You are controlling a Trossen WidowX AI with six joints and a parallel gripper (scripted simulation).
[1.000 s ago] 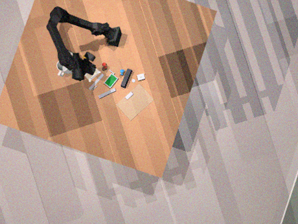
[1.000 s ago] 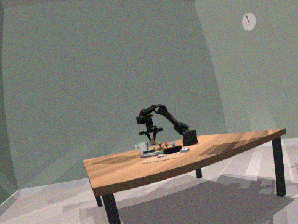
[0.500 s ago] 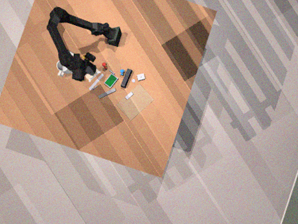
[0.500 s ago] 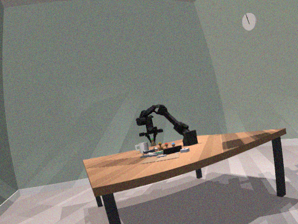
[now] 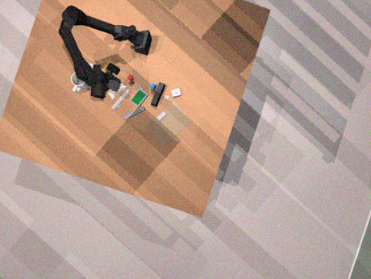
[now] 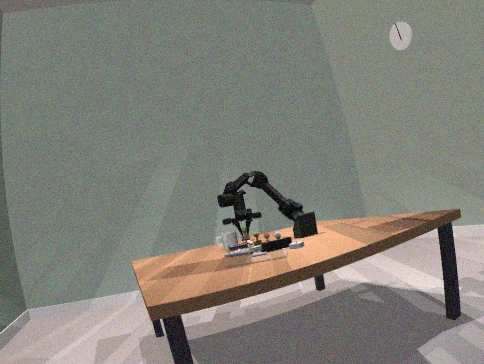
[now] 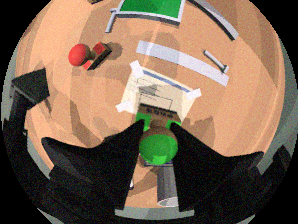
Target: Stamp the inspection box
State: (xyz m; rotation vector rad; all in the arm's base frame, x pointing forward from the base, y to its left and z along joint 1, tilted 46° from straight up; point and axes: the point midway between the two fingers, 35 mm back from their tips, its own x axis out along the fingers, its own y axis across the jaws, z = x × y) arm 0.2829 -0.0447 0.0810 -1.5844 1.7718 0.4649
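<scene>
Now: the white card 70 mm below my gripper tip. The rest, counted from my gripper tip: green ink pad 160 mm to the left, 60 mm below, 20 mm ahead; then red-knobbed stamp 90 mm to the left, 70 mm behind, 50 mm below; then mug 180 mm to the right, 30 mm below, 30 mm ahead.
</scene>
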